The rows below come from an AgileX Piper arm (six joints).
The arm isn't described. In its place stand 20 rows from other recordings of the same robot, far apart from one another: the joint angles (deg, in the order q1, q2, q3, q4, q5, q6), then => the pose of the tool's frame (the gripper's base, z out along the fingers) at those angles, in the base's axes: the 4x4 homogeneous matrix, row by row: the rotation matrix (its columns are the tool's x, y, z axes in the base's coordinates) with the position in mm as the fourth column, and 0 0 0 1 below.
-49.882, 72.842, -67.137, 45.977, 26.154, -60.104 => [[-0.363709 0.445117 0.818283 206.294], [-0.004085 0.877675 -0.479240 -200.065], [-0.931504 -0.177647 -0.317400 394.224], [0 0 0 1]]
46.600, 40.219, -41.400, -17.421, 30.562, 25.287 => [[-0.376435 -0.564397 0.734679 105.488], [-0.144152 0.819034 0.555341 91.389], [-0.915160 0.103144 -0.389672 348.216], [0 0 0 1]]
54.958, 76.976, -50.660, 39.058, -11.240, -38.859 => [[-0.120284 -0.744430 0.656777 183.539], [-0.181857 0.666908 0.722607 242.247], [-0.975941 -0.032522 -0.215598 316.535], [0 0 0 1]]
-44.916, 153.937, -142.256, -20.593, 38.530, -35.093 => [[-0.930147 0.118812 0.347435 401.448], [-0.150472 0.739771 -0.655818 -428.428], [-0.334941 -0.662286 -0.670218 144.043], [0 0 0 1]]
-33.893, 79.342, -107.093, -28.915, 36.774, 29.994 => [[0.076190 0.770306 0.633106 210.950], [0.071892 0.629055 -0.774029 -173.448], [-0.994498 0.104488 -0.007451 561.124], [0 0 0 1]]
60.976, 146.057, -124.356, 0.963, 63.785, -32.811 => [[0.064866 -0.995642 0.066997 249.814], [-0.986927 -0.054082 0.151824 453.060], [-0.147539 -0.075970 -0.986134 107.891], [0 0 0 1]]
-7.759, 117.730, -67.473, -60.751, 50.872, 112.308 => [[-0.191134 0.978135 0.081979 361.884], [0.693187 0.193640 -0.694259 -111.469], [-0.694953 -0.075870 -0.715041 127.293], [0 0 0 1]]
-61.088, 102.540, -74.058, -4.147, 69.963, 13.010 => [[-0.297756 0.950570 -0.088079 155.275], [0.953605 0.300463 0.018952 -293.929], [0.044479 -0.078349 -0.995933 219.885], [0 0 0 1]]
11.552, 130.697, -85.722, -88.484, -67.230, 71.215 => [[-0.354972 -0.926969 0.121340 422.231], [-0.174154 0.193087 0.965602 171.916], [-0.918513 0.321630 -0.229976 146.739], [0 0 0 1]]
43.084, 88.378, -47.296, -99.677, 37.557, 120.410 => [[-0.383794 -0.042991 0.922417 263.750], [-0.015828 0.999075 0.039978 171.807], [-0.923283 0.000743 -0.384120 241.503], [0 0 0 1]]
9.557, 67.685, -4.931, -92.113, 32.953, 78.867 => [[-0.835193 -0.040890 0.548435 129.652], [-0.341495 0.820242 -0.458894 -28.333], [-0.431086 -0.570553 -0.699024 134.949], [0 0 0 1]]
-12.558, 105.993, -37.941, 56.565, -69.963, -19.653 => [[0.010656 0.902057 0.431484 281.477], [0.083643 0.429193 -0.899332 -135.793], [-0.996439 0.045674 -0.070878 163.814], [0 0 0 1]]
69.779, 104.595, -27.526, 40.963, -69.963, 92.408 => [[-0.484334 0.216446 0.847686 148.560], [0.840599 -0.153453 0.519467 241.168], [0.242516 0.964159 -0.107622 144.956], [0 0 0 1]]
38.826, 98.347, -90.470, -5.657, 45.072, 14.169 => [[-0.672136 -0.477771 0.565657 309.140], [-0.314877 0.875876 0.365641 240.634], [-0.670138 0.067648 -0.739147 338.897], [0 0 0 1]]
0.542, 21.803, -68.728, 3.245, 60.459, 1.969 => [[-0.151105 -0.048837 0.987311 -20.665], [0.060770 0.996431 0.058589 4.286], [-0.986648 0.068852 -0.147598 461.252], [0 0 0 1]]
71.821, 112.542, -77.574, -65.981, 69.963, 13.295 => [[-0.100558 -0.519895 0.848291 193.294], [-0.982431 -0.082842 -0.167231 338.336], [0.157216 -0.850204 -0.502431 217.078], [0 0 0 1]]
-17.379, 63.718, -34.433, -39.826, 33.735, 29.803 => [[-0.785742 0.424674 0.449736 181.385], [0.161608 0.842764 -0.513451 -90.685], [-0.597070 -0.330759 -0.730825 243.699], [0 0 0 1]]
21.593, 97.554, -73.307, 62.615, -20.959, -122.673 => [[-0.020339 -0.158962 0.987075 386.794], [-0.905874 0.420694 0.049085 122.003], [-0.423060 -0.893167 -0.152556 322.074], [0 0 0 1]]
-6.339, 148.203, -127.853, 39.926, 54.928, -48.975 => [[-0.755551 -0.482094 0.443540 545.244], [-0.254620 0.839947 0.479225 -12.478], [-0.603582 0.249145 -0.757374 124.866], [0 0 0 1]]
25.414, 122.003, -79.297, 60.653, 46.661, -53.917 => [[-0.785945 -0.617926 0.021416 358.030], [-0.421860 0.561246 0.712066 233.984], [-0.452023 0.550610 -0.701786 142.173], [0 0 0 1]]
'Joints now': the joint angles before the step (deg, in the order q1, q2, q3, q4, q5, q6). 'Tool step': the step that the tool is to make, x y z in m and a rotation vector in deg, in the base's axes. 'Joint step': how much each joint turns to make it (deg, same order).
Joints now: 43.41, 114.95, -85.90, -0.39, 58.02, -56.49
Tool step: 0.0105, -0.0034, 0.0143, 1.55, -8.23, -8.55
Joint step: 0.00, -1.71, -0.01, -7.65, -4.62, 12.11
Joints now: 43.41, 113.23, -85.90, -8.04, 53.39, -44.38
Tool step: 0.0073, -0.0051, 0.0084, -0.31, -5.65, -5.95
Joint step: 0.01, -0.84, 0.01, -7.36, -1.56, 9.49
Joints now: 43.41, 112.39, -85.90, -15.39, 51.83, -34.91
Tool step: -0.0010, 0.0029, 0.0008, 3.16, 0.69, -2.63
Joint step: 0.00, -0.13, 0.01, 2.12, -1.15, 2.27
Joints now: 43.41, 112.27, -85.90, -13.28, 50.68, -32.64
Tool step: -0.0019, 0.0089, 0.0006, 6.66, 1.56, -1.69
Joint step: -0.01, 0.00, 0.00, 6.09, -3.49, 0.05
